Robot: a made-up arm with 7 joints.
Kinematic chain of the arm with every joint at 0, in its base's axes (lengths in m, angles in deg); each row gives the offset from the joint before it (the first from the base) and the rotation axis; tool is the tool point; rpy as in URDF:
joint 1: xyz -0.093 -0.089 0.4 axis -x
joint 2: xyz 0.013 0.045 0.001 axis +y
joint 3: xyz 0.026 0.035 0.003 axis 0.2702 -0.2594 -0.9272
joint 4: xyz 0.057 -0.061 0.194 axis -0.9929 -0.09 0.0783
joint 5: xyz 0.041 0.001 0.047 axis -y
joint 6: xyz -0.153 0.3 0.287 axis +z
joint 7: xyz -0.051 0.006 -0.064 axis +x
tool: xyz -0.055 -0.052 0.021 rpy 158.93 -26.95 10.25
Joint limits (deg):
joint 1: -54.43..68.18
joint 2: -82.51..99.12
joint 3: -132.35..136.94
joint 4: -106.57..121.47
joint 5: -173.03..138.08
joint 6: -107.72..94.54
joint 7: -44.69..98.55
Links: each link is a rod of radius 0.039 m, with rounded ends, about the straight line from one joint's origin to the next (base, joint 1, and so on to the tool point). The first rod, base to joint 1, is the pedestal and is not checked.
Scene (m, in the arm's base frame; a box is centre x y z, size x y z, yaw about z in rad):
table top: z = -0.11
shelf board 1: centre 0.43 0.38 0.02 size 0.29 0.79 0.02 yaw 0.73
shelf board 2: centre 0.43 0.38 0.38 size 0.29 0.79 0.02 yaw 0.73
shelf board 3: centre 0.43 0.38 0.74 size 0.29 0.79 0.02 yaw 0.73
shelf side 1: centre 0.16 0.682 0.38 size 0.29 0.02 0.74 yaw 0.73
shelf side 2: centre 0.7 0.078 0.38 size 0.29 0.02 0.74 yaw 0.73
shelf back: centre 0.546 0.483 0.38 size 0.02 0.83 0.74 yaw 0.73
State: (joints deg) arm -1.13 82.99 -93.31 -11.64 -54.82 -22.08 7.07
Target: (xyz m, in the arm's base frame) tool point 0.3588 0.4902 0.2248
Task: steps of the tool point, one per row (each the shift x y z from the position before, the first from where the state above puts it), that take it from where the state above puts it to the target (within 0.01 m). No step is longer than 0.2 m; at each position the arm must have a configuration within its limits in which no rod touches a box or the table.
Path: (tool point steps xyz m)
1: -0.0204 -0.0397 0.0022
2: -0.0357 -0.0390 0.0039
3: -0.0484 -0.0386 0.0021
4: -0.0575 -0.0400 -0.0018
5: -0.0624 -0.0435 -0.0065
6: 0.0034 0.0661 -0.1733
7: -0.0060 -0.0184 -0.1926
8: 0.0720 0.0373 0.0024
9: 0.0616 0.0323 -0.0002
10: 0.0460 0.0329 -0.0032
11: 0.0262 0.0386 -0.0028
12: 0.0043 0.0469 0.0038

